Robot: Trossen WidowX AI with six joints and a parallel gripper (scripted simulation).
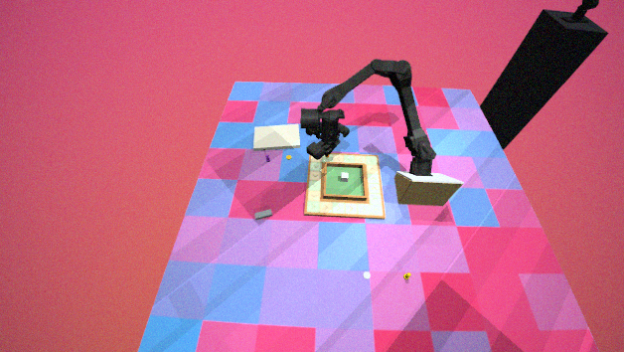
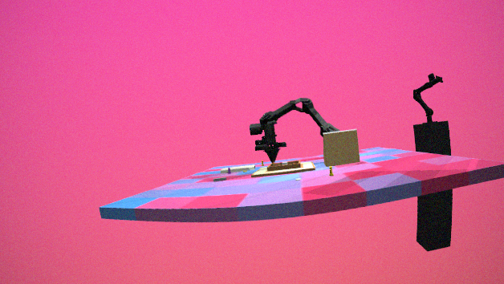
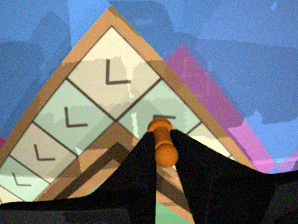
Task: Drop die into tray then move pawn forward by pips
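The orange pawn is 1 cm above my gripper tip. The rest, counted from my gripper tip: grey block (22 cm ahead, 27 cm to the left, 3 cm below); green dice tray (7 cm behind, 11 cm to the left, 3 cm below); cream slab (22 cm ahead, 11 cm to the right, 3 cm below).
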